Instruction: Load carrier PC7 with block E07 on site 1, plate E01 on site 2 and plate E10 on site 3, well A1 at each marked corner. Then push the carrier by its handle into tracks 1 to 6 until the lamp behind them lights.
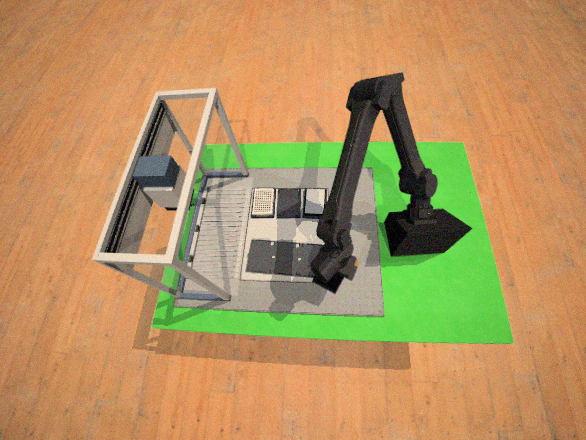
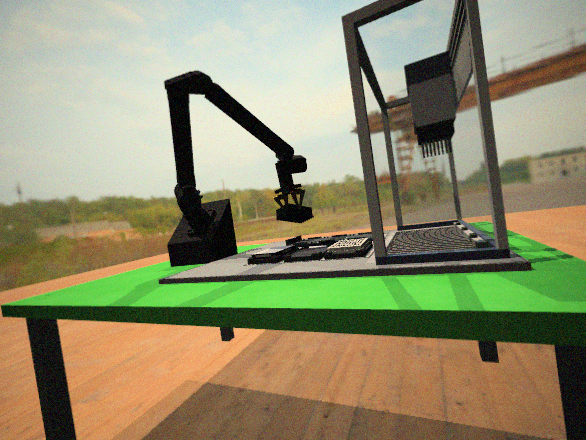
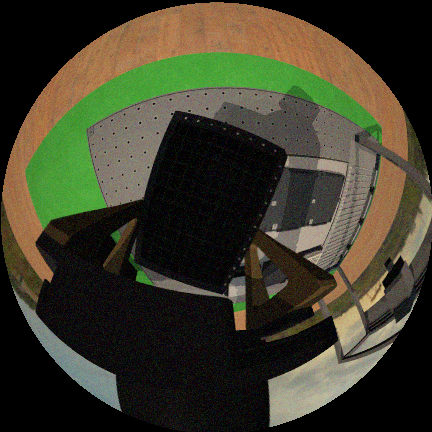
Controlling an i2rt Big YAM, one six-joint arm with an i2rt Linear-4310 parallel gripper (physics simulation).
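Where they show: gripper, fingertip midpoint: point(image 2: 292, 211) point(image 3: 196, 219); arm's base at its link origin: point(image 1: 419, 218) point(image 2: 202, 223).
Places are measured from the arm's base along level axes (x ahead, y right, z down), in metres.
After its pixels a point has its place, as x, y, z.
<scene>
My gripper point(image 2: 292, 203) {0.322, -0.168, 0.005} point(image 3: 196, 219) {0.322, -0.168, 0.005} is shut on a dark rectangular well block point(image 1: 327, 284) {0.347, -0.212, 0.031} point(image 2: 294, 214) {0.343, -0.124, 0.019} point(image 3: 210, 190) {0.336, -0.173, 0.036}, held level above the deck by the carrier's arm-side end; its label and corner mark are unreadable. The carrier point(image 1: 282, 257) {0.510, -0.074, 0.127} point(image 3: 320, 197) {0.569, -0.074, 0.127} lies flat, dark with small white marks, its visible sites bare, its arm-side end hidden. A white well plate point(image 1: 263, 202) {0.588, 0.174, 0.114} point(image 2: 348, 245) {0.595, 0.223, 0.112} and a pale-topped piece point(image 1: 315, 201) {0.365, 0.160, 0.111} point(image 2: 272, 252) {0.383, 0.210, 0.113} sit in the holder row, with a dark bay between them. The grooved tracks point(image 1: 220, 235) {0.773, 0.040, 0.134} point(image 2: 430, 240) lie beyond. No lit lamp is discernible.
A tall gantry frame point(image 1: 200, 125) {0.696, 0.187, -0.343} point(image 2: 367, 150) {0.679, 0.350, -0.084} stands over the tracks, carrying a pipetting head point(image 1: 157, 172) {0.812, 0.043, -0.322} point(image 2: 432, 100). The grey perforated deck point(image 1: 362, 295) {0.216, -0.236, 0.137} point(image 3: 120, 155) {0.208, -0.228, 0.137} lies on the green table top point(image 1: 430, 305) {-0.029, -0.285, 0.150} point(image 2: 300, 295) {0.549, 0.477, 0.150}. The arm's black base point(image 1: 425, 237) {0.009, -0.089, -0.036} point(image 2: 205, 245) {0.049, 0.064, 0.084} stands opposite the gantry.
</scene>
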